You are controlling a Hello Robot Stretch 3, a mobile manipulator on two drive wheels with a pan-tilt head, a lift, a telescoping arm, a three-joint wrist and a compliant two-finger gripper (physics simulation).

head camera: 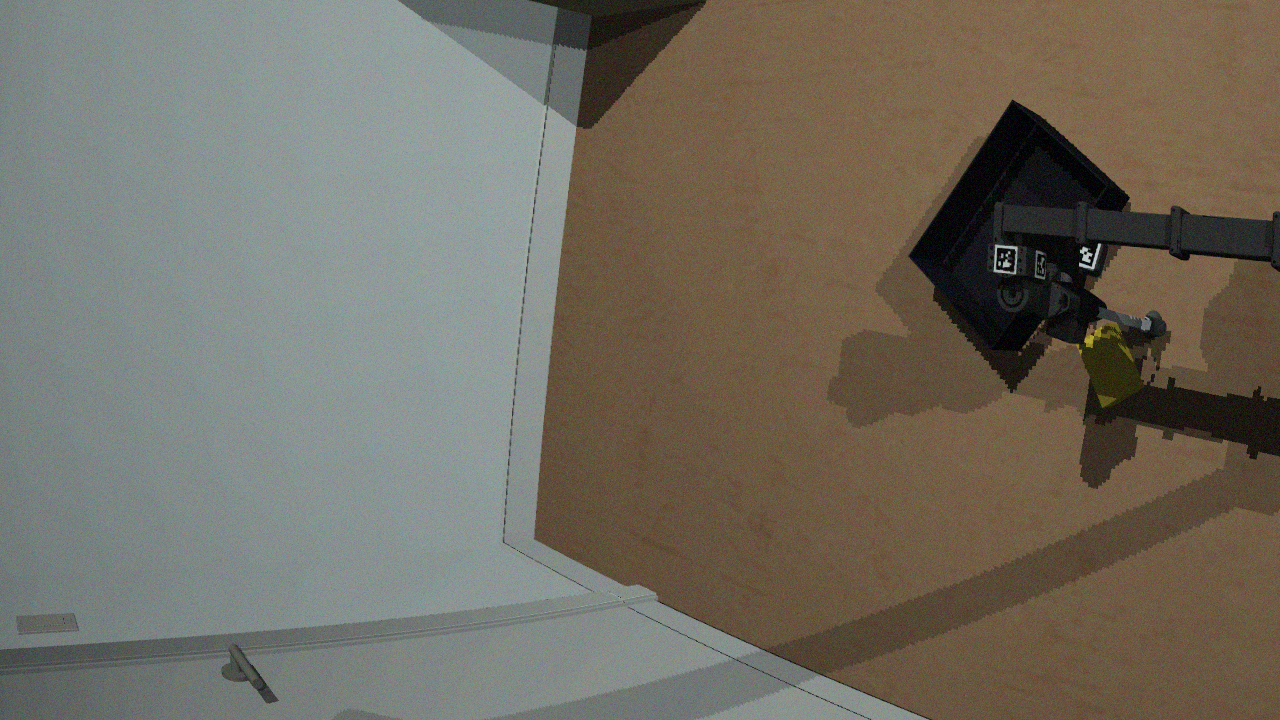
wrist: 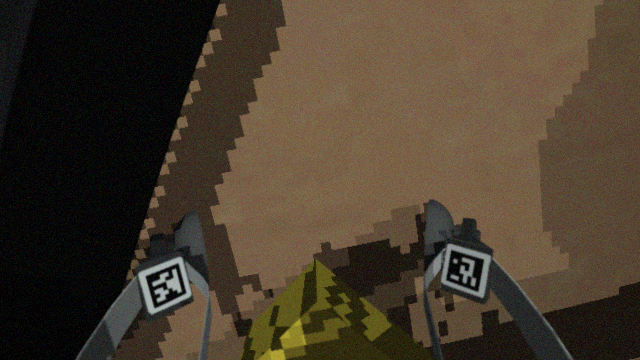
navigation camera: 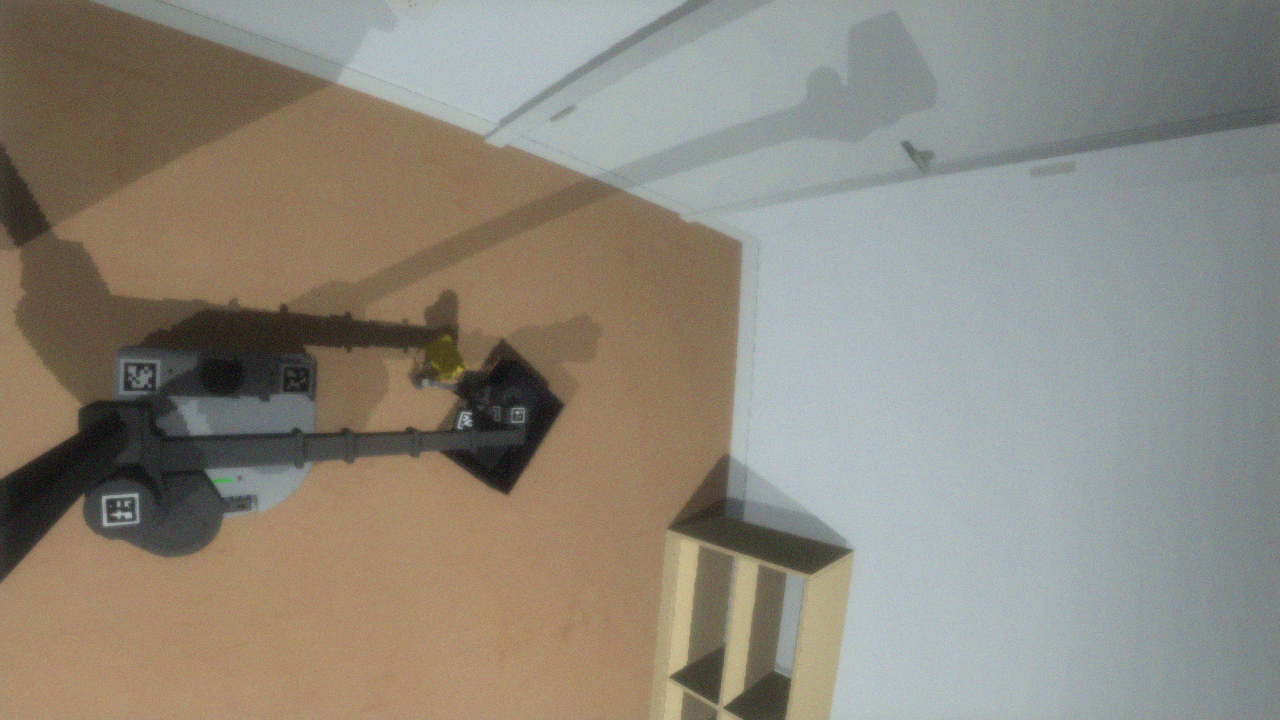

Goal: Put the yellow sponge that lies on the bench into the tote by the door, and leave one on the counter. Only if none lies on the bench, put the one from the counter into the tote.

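Frame: origin at the robot's base, x right, y down, z ahead, level; millimetres.
Where they show: gripper, fingertip midpoint: (head camera: pixel 1120 312); robot's base at its link origin: (navigation camera: pixel 222 373).
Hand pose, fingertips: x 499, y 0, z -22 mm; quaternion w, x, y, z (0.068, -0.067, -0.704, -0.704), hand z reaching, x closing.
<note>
Things, the pixels of their centre, and the offset from my fingertips. "*": a spot on its surface instead.
- yellow sponge at the middle of its body: (head camera: pixel 1110 365) (navigation camera: pixel 445 357) dz +76, dx +1, dy -23 mm
- black tote at the middle of its body: (head camera: pixel 1019 226) (navigation camera: pixel 503 426) dz -105, dx +163, dy -50 mm
- door with a handle, surface spot: (head camera: pixel 250 671) (navigation camera: pixel 917 159) * dz +618, dx +753, dy -926 mm
The yellow sponge (head camera: pixel 1109 371) (navigation camera: pixel 443 355) (wrist: pixel 325 325) is on the floor outside the black tote (head camera: pixel 966 183) (navigation camera: pixel 514 470) (wrist: pixel 90 125), close to one of its corners. A pointed end of the sponge shows at the bottom of the wrist view; the rest is cut off there. My gripper (head camera: pixel 1114 319) (navigation camera: pixel 443 383) (wrist: pixel 314 231) is open, with its fingers wide apart at the near side of the sponge and nothing held between them. The wrist hangs over the tote's edge and hides part of it. The bench and the counter do not show.
The arm (head camera: pixel 1132 228) (navigation camera: pixel 371 443) reaches across the tote from my base (navigation camera: pixel 277 416). A pale shelf unit (navigation camera: pixel 827 617) stands against the wall. A door with a handle (head camera: pixel 250 671) (navigation camera: pixel 915 155) is in the wall beyond the tote.
</note>
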